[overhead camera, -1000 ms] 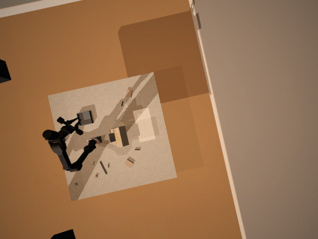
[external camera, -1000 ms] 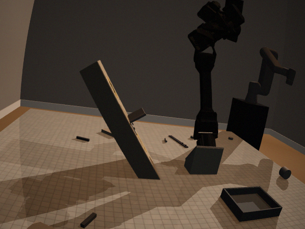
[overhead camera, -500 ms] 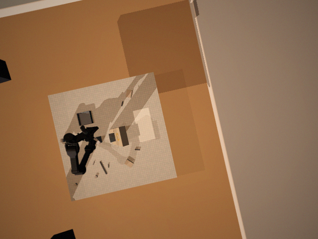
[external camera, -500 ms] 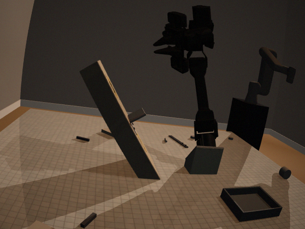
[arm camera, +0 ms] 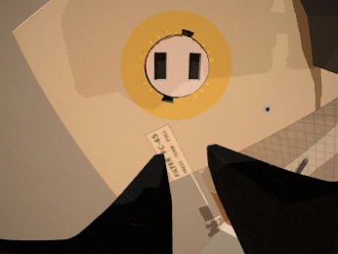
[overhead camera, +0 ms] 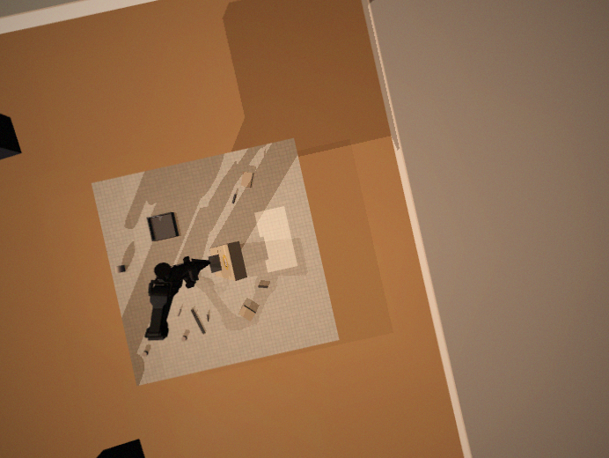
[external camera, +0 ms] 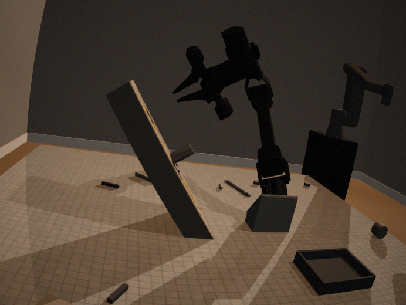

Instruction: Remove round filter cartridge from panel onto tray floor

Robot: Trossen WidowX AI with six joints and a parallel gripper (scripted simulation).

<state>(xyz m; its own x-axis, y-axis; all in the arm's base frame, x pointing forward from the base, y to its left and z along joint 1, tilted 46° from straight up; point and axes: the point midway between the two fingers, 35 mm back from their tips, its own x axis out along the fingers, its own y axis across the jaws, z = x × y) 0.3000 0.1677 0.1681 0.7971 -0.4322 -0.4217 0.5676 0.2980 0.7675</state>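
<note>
The round filter cartridge is 60 mm below my gripper tip, 60 mm ahead of it and 30 mm to the right of it. Round my gripper tip: service panel: 140 mm below, 20 mm to the right, 20 mm ahead; dark bracket: 150 mm below, 40 mm behind, 20 mm to the right; dark square tray: 350 mm behind, 310 mm below, 290 mm to the left.
</note>
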